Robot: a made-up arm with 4 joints.
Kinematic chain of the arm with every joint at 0, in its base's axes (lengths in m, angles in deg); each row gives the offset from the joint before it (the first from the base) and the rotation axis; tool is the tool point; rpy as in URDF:
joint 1: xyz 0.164 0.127 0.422 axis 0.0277 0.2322 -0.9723
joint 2: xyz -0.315 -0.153 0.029 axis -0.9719 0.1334 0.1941
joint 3: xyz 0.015 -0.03 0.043 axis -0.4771 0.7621 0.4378
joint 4: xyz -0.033 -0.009 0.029 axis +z
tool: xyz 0.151 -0.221 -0.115 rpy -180 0 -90
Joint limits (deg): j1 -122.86..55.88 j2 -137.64..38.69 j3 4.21..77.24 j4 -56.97..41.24
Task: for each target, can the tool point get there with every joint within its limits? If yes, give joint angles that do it. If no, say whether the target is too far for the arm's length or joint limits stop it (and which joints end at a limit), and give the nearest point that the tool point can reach.
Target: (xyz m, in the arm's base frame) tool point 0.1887 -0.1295 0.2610
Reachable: yes | joints -32.27 -53.54 41.98 20.95
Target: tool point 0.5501 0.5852 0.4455
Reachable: no: joint limits stop it (at a limit: joint 1, joint 3) | nearest point 0.5811 0.2028 0.4458 | short by 0.384 m
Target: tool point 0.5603 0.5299 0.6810
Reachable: no: joint limits stop it (at a limit: joint 1, joint 3) | nearest point 0.5636 0.1858 0.5924 | short by 0.355 m
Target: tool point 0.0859 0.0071 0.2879
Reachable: yes | joints -17.26 -92.46 55.20 27.22
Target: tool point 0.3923 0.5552 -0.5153
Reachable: no: too far | nearest point 0.4540 0.0743 0.1447 | short by 0.819 m
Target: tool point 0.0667 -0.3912 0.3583
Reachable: yes | joints -20.81 -13.17 14.50 -22.88
